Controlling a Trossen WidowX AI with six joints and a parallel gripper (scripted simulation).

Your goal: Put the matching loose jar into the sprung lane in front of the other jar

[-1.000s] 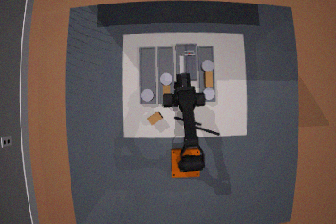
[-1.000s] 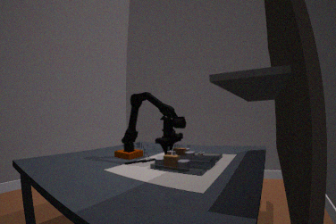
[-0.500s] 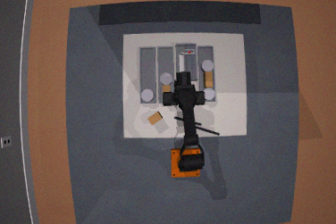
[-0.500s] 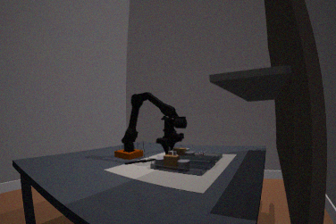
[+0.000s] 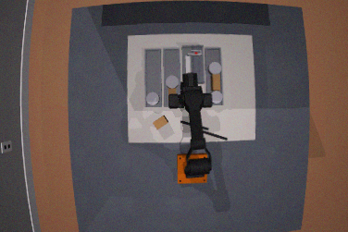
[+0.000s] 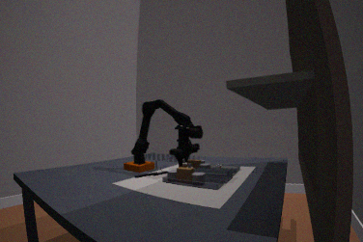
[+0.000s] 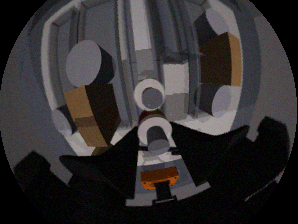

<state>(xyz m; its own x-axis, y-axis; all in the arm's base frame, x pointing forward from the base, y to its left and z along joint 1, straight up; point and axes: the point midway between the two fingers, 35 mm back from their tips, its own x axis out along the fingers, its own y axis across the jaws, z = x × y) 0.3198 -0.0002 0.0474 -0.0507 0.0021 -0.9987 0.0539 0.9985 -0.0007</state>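
Right now my gripper tip is 150 mm short of the sprung lane, 30 mm to the left of it and 40 mm above it. Also, from my gripper tip: shelf 510 mm ahead, 50 mm to the right, 310 mm above; then white pusher part 150 mm ahead, 40 mm to the right, 10 mm below; then small red mark 220 mm ahead, 50 mm to the right, 20 mm above.
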